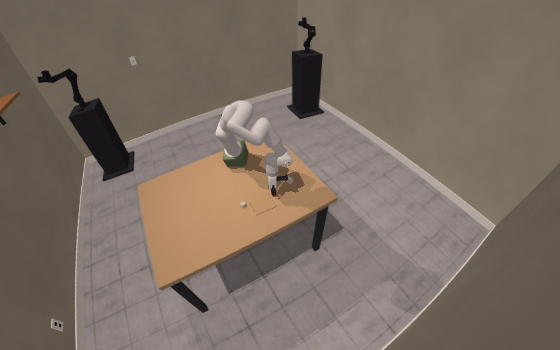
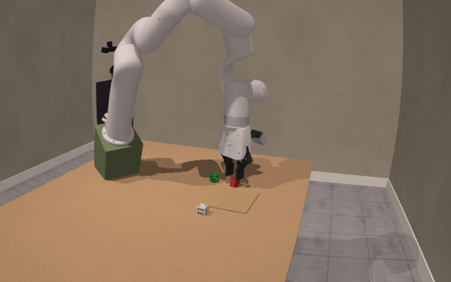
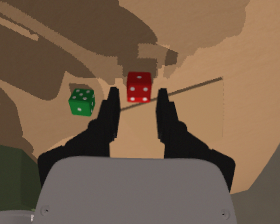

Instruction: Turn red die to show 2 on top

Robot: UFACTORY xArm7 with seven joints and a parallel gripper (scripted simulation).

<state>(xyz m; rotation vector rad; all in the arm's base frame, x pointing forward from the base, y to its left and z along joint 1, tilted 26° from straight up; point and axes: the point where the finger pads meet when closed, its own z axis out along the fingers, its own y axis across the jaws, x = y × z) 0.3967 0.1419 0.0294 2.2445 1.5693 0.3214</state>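
Now: hand 40 mm above the red die. From my hand the other things lie so: tan mat 30 mm ahead, 100 mm to the right, 50 mm below; then green die 70 mm behind, 10 mm to the left, 40 mm below; then white die 210 mm to the right, 40 mm below.
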